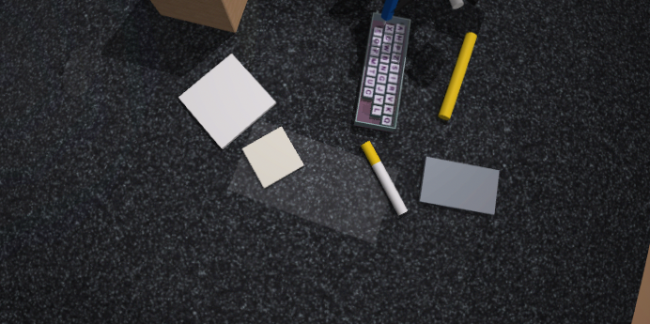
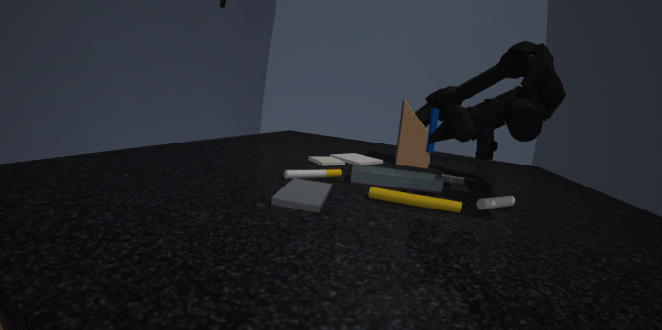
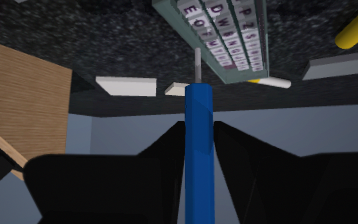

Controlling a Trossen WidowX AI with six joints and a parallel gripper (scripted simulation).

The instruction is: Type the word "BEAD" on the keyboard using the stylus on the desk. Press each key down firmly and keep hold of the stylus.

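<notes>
The yellow rod is 14 cm ahead of my gripper tip, 2 cm to the right of it and 9 cm below it. The rest, counted from my gripper tip: stylus tip (5 cm below); then blue stylus (1 cm below); then small grey block (10 cm behind, 8 cm to the left, 10 cm below).
</notes>
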